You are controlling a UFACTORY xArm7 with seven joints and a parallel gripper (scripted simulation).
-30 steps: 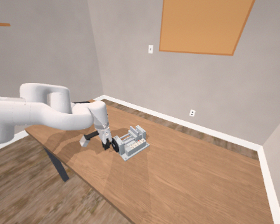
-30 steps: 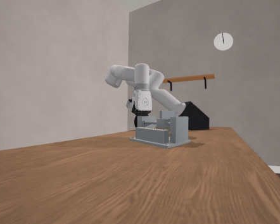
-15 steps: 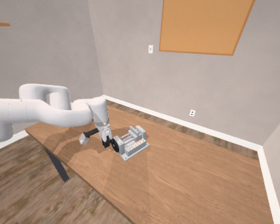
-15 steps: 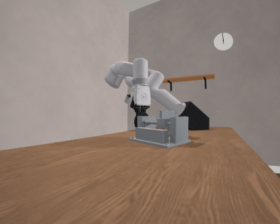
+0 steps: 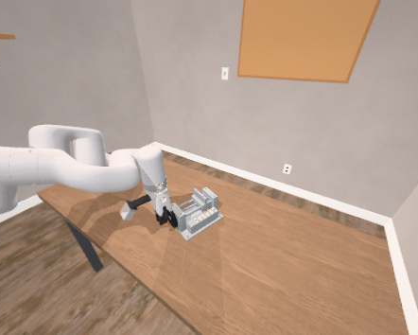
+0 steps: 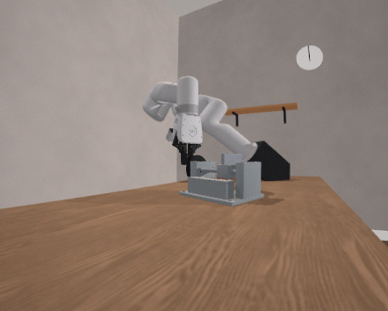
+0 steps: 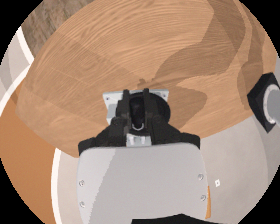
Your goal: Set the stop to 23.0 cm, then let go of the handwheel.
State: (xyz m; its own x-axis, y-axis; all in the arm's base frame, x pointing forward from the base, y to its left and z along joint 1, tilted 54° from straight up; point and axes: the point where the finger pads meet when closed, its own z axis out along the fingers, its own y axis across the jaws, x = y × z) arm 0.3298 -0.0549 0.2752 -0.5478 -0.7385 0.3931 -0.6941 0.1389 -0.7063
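The handwheel is 20 mm to the left of my hand, 10 mm below it and 10 mm ahead of it. Round my hand: sliding stop block 150 mm to the left, 120 mm ahead, 20 mm below.
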